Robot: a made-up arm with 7 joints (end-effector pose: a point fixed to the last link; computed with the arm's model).
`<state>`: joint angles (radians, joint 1 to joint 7).
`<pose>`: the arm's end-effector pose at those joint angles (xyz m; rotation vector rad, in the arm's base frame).
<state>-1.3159 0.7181 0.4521 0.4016 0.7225 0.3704 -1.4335</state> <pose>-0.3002 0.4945 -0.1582 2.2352 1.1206 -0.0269</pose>
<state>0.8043 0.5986 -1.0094 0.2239 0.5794 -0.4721 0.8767</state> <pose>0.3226 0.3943 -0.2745 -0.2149 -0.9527 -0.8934</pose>
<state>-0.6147 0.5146 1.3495 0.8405 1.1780 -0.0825 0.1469</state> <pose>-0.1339 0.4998 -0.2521 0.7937 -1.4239 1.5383</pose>
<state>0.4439 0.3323 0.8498 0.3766 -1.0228 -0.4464 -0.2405</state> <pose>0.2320 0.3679 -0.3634 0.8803 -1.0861 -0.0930</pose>
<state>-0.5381 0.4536 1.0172 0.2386 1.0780 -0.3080 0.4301</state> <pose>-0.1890 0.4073 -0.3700 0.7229 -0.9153 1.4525</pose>
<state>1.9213 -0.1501 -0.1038 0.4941 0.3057 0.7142 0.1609</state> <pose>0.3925 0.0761 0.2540 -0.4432 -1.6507 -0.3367</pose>
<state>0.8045 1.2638 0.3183 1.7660 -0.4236 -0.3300 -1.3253</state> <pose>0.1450 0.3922 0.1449 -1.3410 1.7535 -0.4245</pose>
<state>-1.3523 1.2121 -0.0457 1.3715 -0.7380 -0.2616 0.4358</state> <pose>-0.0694 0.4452 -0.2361 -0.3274 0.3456 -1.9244</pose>
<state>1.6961 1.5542 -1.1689 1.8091 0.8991 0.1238 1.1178</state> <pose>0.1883 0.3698 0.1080 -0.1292 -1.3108 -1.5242</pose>
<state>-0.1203 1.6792 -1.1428 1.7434 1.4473 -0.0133 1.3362</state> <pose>0.0688 0.4072 -0.1806 -1.3690 -0.1534 -0.3669</pose>
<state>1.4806 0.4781 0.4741 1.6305 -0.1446 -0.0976 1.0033</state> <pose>0.1979 0.3627 0.1783 0.9447 -2.6811 -0.8033</pose>
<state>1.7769 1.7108 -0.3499 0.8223 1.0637 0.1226 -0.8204</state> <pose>-0.0346 0.5783 0.1475 1.0467 -1.9285 2.0876</pose>
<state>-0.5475 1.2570 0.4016 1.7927 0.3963 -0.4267 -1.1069</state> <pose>0.1748 0.3917 -0.0928 1.0902 -2.1844 0.1522</pose>
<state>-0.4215 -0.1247 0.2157 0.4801 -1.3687 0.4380 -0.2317</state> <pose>-0.0990 0.1199 -0.4633 0.4651 0.2150 -1.1367</pose>
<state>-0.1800 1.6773 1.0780 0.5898 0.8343 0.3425 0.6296</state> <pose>0.0847 0.5938 0.1424 0.5108 -1.6780 0.2774</pose>
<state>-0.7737 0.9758 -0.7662 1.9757 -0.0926 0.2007 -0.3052</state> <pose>-0.0483 0.2284 -0.2580 -0.1067 -0.7142 -1.0761</pose>
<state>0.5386 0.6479 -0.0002 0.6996 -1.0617 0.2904 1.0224</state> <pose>0.3005 0.4199 -0.2267 0.3940 -0.0570 -0.8123</pose>
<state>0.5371 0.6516 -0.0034 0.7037 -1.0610 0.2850 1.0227</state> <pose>0.3001 0.4205 -0.2258 0.3978 -0.0571 -0.8199</pose>
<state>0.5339 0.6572 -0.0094 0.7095 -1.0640 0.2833 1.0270</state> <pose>0.2994 0.4212 -0.2249 0.4029 -0.0487 -0.8277</pose>
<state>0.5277 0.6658 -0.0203 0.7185 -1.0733 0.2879 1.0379</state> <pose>0.2981 0.4221 -0.2240 0.4105 -0.0261 -0.8358</pose>
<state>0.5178 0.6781 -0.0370 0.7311 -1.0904 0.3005 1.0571</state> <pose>0.2961 0.4233 -0.2232 0.4211 0.0141 -0.8433</pose>
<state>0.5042 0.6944 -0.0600 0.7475 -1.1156 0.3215 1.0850</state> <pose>0.2932 0.4245 -0.2224 0.4353 0.0722 -0.8491</pose>
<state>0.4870 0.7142 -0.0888 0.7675 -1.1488 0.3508 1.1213</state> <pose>0.2897 0.4257 -0.2220 0.4534 0.1464 -0.8519</pose>
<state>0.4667 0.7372 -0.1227 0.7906 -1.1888 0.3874 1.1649</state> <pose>0.2855 0.4267 -0.2218 0.4757 0.2332 -0.8501</pose>
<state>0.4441 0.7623 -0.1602 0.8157 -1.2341 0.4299 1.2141</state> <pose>0.2808 0.4274 -0.2221 0.5020 0.3273 -0.8425</pose>
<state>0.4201 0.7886 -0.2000 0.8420 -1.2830 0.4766 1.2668</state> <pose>0.2757 0.4278 -0.2229 0.5325 0.4233 -0.8291</pose>
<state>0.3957 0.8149 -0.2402 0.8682 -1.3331 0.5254 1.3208</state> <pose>0.2704 0.4278 -0.2242 0.5658 0.5156 -0.8106</pose>
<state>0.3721 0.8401 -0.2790 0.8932 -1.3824 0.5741 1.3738</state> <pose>0.2650 0.4275 -0.2258 0.6007 0.5994 -0.7883</pose>
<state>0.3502 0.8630 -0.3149 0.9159 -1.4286 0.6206 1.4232</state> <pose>0.2598 0.4271 -0.2278 0.6353 0.6713 -0.7647</pose>
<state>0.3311 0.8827 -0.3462 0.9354 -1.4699 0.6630 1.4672</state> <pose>0.2551 0.4265 -0.2297 0.6675 0.7294 -0.7413</pose>
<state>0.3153 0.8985 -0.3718 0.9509 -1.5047 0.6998 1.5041</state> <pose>0.2510 0.4259 -0.2316 0.6954 0.7736 -0.7197</pose>
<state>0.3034 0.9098 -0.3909 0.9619 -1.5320 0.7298 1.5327</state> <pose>0.2479 0.4255 -0.2333 0.7175 0.8045 -0.7010</pose>
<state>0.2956 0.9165 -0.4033 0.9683 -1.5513 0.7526 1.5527</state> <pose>0.2457 0.4251 -0.2346 0.7327 0.8235 -0.6854</pose>
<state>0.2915 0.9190 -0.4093 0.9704 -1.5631 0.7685 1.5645</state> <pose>0.2446 0.4248 -0.2357 0.7413 0.8328 -0.6729</pose>
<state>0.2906 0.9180 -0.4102 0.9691 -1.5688 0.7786 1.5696</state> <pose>0.2443 0.4247 -0.2364 0.7444 0.8346 -0.6630</pose>
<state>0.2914 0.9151 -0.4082 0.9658 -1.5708 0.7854 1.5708</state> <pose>0.2445 0.4246 -0.2370 0.7441 0.8325 -0.6546</pose>
